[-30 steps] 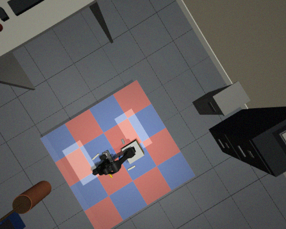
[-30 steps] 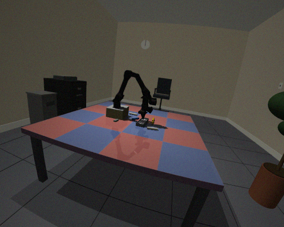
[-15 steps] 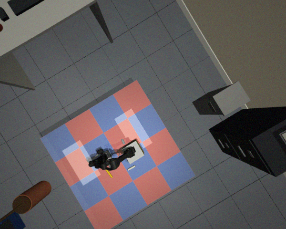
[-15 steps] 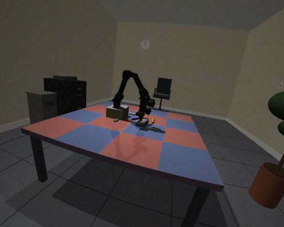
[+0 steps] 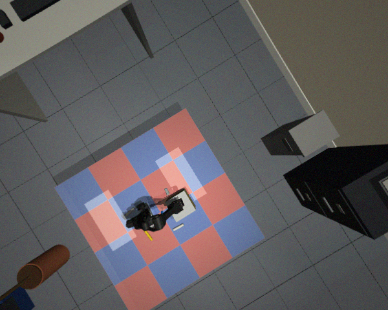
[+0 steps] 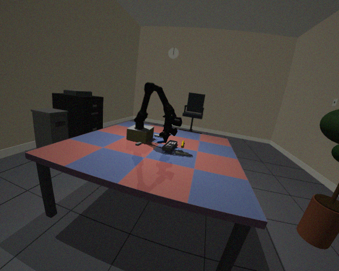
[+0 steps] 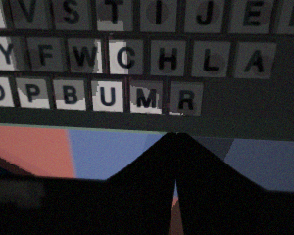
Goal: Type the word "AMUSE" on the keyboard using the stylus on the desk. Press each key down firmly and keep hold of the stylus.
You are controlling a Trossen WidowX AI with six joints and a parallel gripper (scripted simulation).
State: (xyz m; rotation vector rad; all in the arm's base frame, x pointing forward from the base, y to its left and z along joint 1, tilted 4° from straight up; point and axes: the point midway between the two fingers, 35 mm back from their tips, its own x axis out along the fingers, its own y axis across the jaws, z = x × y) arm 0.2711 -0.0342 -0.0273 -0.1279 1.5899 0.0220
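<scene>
Now: the blue stylus 90 mm behind my gripper tip, 60 mm to the left of it and 30 mm below it. From my gripper tip the other things lie so: dark block 200 mm behind, 80 mm to the right, 30 mm below; then yellow bar 100 mm ahead, 170 mm to the left, 30 mm below.
</scene>
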